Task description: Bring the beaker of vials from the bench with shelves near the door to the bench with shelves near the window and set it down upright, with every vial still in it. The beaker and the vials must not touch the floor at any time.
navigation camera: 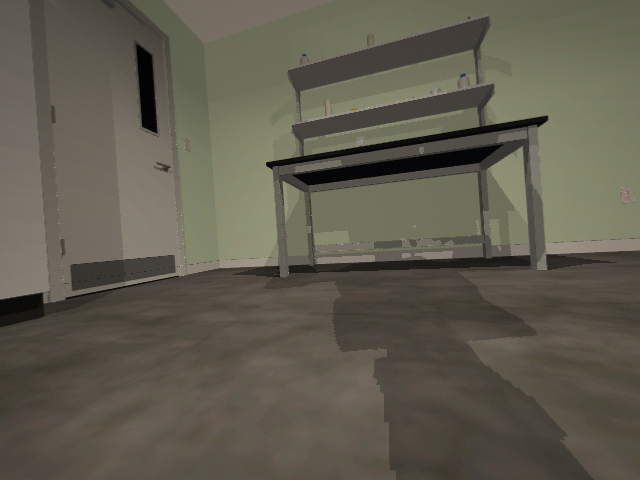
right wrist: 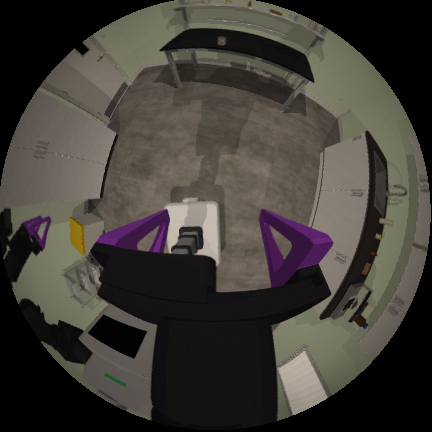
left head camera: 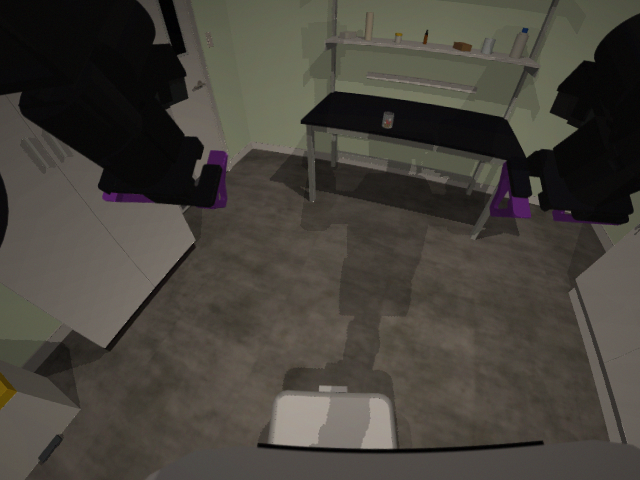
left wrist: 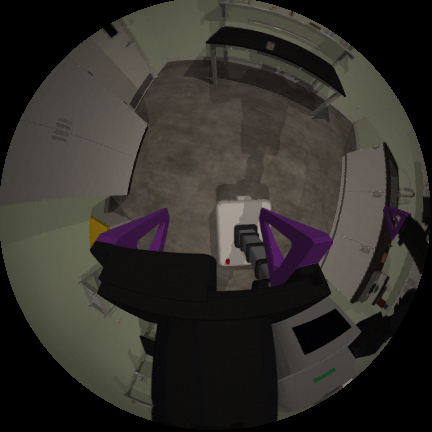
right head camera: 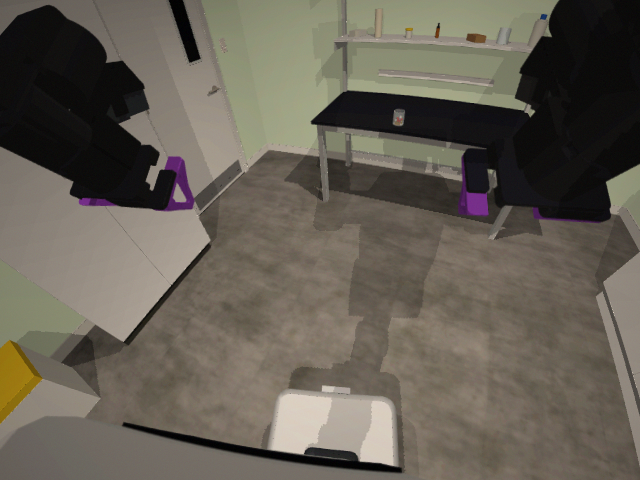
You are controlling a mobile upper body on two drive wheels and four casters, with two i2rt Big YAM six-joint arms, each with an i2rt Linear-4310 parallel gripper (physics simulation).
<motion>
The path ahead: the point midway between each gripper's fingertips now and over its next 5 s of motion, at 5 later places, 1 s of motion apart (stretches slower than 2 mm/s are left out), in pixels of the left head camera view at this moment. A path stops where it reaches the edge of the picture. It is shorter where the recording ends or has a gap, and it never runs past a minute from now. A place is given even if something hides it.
My left gripper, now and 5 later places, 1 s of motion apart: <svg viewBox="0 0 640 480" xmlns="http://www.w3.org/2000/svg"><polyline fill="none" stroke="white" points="192,200 242,121 284,62 291,55 308,53 314,53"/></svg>
My right gripper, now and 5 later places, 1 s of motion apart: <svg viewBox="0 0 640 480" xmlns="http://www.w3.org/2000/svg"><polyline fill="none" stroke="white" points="523,213 458,130 402,64 397,58 414,62 424,59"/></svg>
</motion>
